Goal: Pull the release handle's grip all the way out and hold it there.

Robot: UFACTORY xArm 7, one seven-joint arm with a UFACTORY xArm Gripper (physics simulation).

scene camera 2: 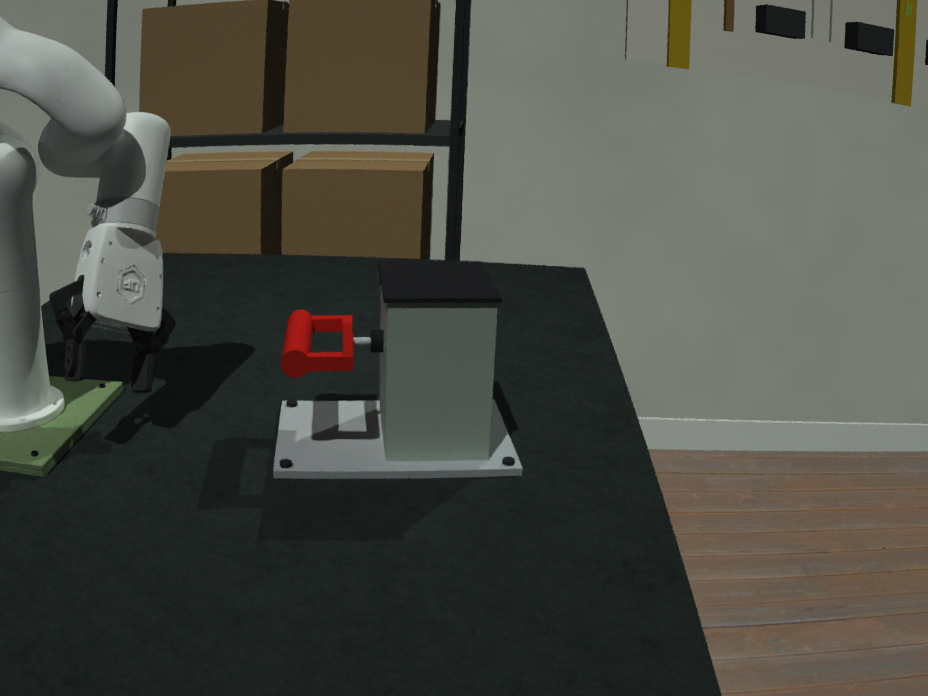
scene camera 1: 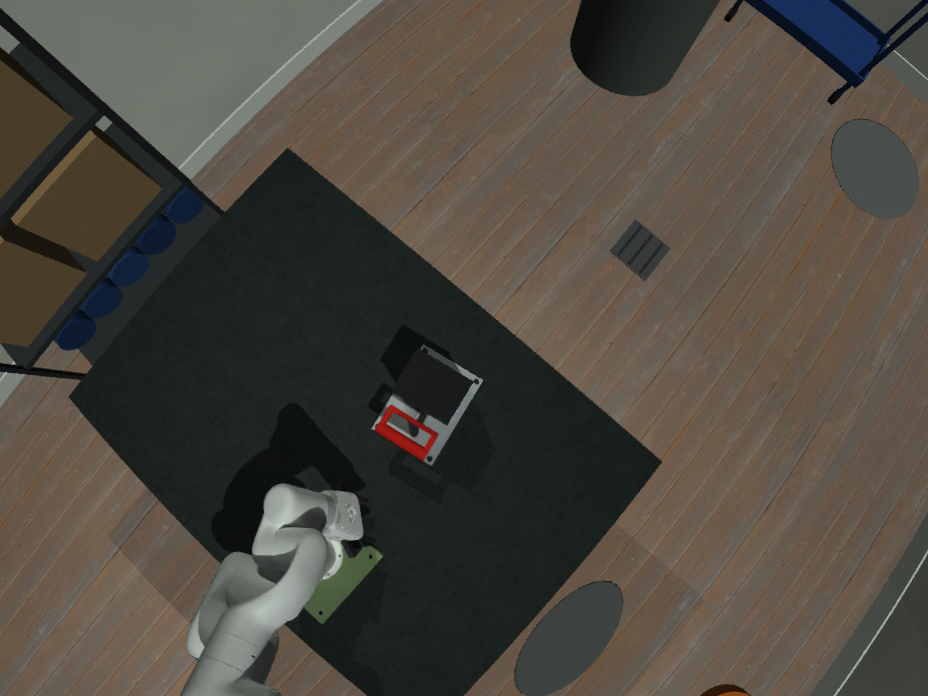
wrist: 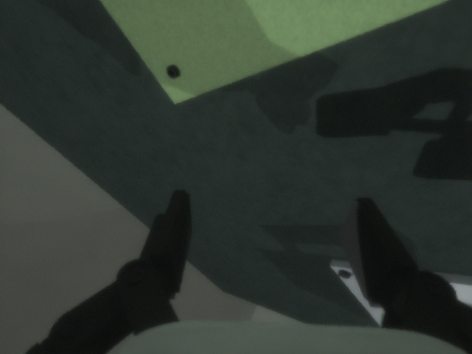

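The release handle's red grip [scene camera 1: 404,443] [scene camera 2: 298,343] is a thick bar on a rectangular frame. A short metal rod [scene camera 2: 362,340] joins it to the front of a pale box [scene camera 2: 438,382] with a black top [scene camera 1: 436,385] [scene camera 2: 438,282]. The box stands on a light base plate [scene camera 1: 448,438] [scene camera 2: 326,452] [wrist: 367,301] with dark bolts. The grip hangs level above the plate, a short way out from the box. My gripper [scene camera 2: 108,380] [wrist: 268,213] is open and empty, pointing down beside the arm's base, well apart from the grip. Its fingers are mostly hidden in the first scene view.
A green mounting plate [scene camera 1: 341,586] [scene camera 2: 74,434] [wrist: 220,45] lies under the arm's base, close to my gripper. Both it and the handle's base plate are on the dark table top [scene camera 1: 299,299] [scene camera 2: 449,599] [wrist: 225,150]. Shelving with cardboard boxes [scene camera 1: 89,196] [scene camera 2: 359,209] stands beyond the table.
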